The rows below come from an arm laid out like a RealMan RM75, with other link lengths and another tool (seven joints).
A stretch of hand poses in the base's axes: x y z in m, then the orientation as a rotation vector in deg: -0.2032, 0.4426, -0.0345, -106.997, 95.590, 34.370; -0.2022, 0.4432, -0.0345, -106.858, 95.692, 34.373; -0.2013, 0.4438, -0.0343, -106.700, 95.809, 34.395; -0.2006, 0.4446, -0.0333, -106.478, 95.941, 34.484; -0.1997, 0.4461, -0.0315, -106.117, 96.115, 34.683; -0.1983, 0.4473, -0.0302, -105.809, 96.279, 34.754; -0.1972, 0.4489, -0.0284, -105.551, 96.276, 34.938; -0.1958, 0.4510, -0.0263, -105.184, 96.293, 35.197; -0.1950, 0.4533, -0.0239, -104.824, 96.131, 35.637; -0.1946, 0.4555, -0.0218, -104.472, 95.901, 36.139; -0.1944, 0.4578, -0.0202, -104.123, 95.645, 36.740; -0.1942, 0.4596, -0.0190, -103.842, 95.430, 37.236; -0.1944, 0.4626, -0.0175, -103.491, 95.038, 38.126; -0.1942, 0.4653, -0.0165, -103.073, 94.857, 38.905; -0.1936, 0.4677, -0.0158, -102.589, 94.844, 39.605; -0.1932, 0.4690, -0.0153, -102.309, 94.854, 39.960; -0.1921, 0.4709, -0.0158, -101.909, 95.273, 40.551; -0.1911, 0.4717, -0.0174, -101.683, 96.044, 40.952; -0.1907, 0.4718, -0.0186, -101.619, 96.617, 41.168; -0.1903, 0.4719, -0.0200, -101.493, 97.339, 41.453
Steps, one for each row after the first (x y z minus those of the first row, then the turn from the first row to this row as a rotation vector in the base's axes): 0.0010, 0.0006, 0.0000, 0.033, 0.029, -0.123; 0.0019, 0.0012, 0.0002, 0.076, 0.074, -0.259; 0.0026, 0.0020, 0.0012, 0.172, 0.157, -0.422; 0.0035, 0.0035, 0.0030, 0.368, 0.306, -0.657; 0.0049, 0.0047, 0.0043, 0.494, 0.378, -0.889; 0.0060, 0.0063, 0.0061, 0.717, 0.443, -0.996; 0.0074, 0.0084, 0.0082, 1.021, 0.546, -1.157; 0.0082, 0.0107, 0.0106, 1.476, 0.671, -1.197; 0.0086, 0.0129, 0.0127, 1.984, 0.802, -1.188; 0.0088, 0.0152, 0.0143, 2.535, 0.986, -1.141; 0.0090, 0.0170, 0.0155, 2.986, 1.139, -1.097; 0.0088, 0.0200, 0.0170, 3.703, 1.444, -0.920; 0.0090, 0.0227, 0.0180, 4.308, 1.780, -0.896; 0.0096, 0.0251, 0.0187, 4.835, 2.145, -0.999; 0.0100, 0.0264, 0.0192, 5.114, 2.335, -1.078; 0.0111, 0.0283, 0.0187, 5.313, 2.878, -1.331; 0.0121, 0.0291, 0.0171, 5.147, 3.516, -1.670; 0.0125, 0.0292, 0.0159, 4.933, 3.954, -1.879; 0.0129, 0.0293, 0.0145, 4.693, 4.507, -2.165
